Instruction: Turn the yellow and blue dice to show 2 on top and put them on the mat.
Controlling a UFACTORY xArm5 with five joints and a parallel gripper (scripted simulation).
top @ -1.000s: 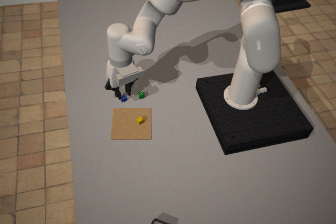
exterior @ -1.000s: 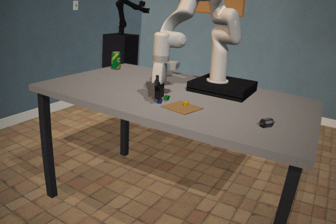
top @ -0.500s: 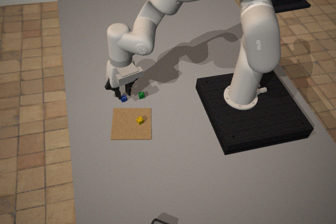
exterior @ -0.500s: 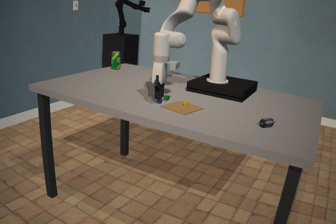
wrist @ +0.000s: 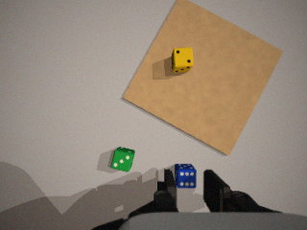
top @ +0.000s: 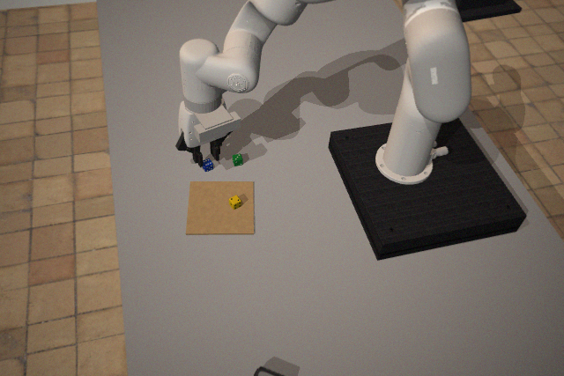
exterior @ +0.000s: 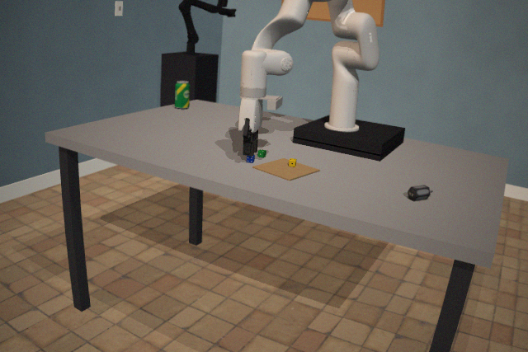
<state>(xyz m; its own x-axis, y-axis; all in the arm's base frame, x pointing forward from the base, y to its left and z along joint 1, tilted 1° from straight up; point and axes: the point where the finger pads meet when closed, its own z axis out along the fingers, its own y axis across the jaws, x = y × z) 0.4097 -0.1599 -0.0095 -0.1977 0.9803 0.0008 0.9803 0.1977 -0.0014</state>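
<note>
The blue die lies 40 mm below my hand. From my hand the other things lie so: green die: 70 mm behind, 10 mm to the left, 40 mm below; mat: 120 mm to the left, 40 mm below; yellow die: 30 mm behind, 130 mm to the left, 30 mm below.
</note>
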